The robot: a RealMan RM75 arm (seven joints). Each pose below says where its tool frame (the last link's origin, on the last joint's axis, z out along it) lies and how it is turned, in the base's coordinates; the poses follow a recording.
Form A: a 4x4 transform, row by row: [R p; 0 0 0 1], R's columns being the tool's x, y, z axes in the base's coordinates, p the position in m. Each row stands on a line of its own.
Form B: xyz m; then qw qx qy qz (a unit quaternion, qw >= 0). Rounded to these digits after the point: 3 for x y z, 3 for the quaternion.
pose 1, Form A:
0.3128, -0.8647, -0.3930, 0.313
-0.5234, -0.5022, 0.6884, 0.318
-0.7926, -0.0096, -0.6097, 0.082
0, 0, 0, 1
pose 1, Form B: 0.313, 0.318, 0.082, 0.224, -0.779, 0.446, 0.381
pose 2, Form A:
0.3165, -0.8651, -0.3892, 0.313
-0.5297, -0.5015, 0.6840, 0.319
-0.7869, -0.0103, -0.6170, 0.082
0, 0, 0, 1
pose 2, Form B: 0.313, 0.319, 0.082, 0.222, -0.780, 0.447, 0.377
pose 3, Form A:
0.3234, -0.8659, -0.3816, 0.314
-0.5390, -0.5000, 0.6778, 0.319
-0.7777, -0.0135, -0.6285, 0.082
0, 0, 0, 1
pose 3, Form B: 0.314, 0.319, 0.082, 0.221, -0.783, 0.449, 0.370
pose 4, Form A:
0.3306, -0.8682, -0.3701, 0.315
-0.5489, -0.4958, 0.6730, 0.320
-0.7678, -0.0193, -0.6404, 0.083
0, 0, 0, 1
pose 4, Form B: 0.315, 0.320, 0.083, 0.220, -0.785, 0.451, 0.362
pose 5, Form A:
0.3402, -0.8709, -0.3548, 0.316
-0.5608, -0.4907, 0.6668, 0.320
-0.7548, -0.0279, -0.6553, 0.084
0, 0, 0, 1
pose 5, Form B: 0.316, 0.320, 0.084, 0.220, -0.788, 0.454, 0.352
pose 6, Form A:
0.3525, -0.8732, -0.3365, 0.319
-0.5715, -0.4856, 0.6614, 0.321
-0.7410, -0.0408, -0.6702, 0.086
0, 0, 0, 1
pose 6, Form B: 0.319, 0.321, 0.086, 0.222, -0.792, 0.456, 0.340
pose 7, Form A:
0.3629, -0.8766, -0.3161, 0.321
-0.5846, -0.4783, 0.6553, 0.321
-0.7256, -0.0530, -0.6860, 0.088
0, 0, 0, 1
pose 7, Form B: 0.321, 0.321, 0.088, 0.223, -0.795, 0.460, 0.328
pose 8, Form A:
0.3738, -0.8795, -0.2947, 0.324
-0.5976, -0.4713, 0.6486, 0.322
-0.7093, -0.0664, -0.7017, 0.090
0, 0, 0, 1
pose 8, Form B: 0.324, 0.322, 0.090, 0.224, -0.798, 0.463, 0.315
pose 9, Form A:
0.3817, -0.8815, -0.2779, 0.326
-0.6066, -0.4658, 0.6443, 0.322
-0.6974, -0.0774, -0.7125, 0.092
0, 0, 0, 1
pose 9, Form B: 0.326, 0.322, 0.092, 0.226, -0.800, 0.465, 0.305
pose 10, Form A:
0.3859, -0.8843, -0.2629, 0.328
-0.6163, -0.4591, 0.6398, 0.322
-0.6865, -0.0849, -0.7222, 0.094
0, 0, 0, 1
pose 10, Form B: 0.328, 0.322, 0.094, 0.226, -0.801, 0.468, 0.296
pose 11, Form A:
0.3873, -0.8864, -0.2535, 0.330
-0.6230, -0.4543, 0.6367, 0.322
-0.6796, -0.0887, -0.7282, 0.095
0, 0, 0, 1
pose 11, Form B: 0.330, 0.322, 0.095, 0.226, -0.802, 0.471, 0.291
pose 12, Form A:
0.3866, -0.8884, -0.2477, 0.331
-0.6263, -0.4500, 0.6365, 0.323
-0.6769, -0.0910, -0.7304, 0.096
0, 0, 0, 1
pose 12, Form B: 0.331, 0.323, 0.096, 0.227, -0.801, 0.473, 0.289
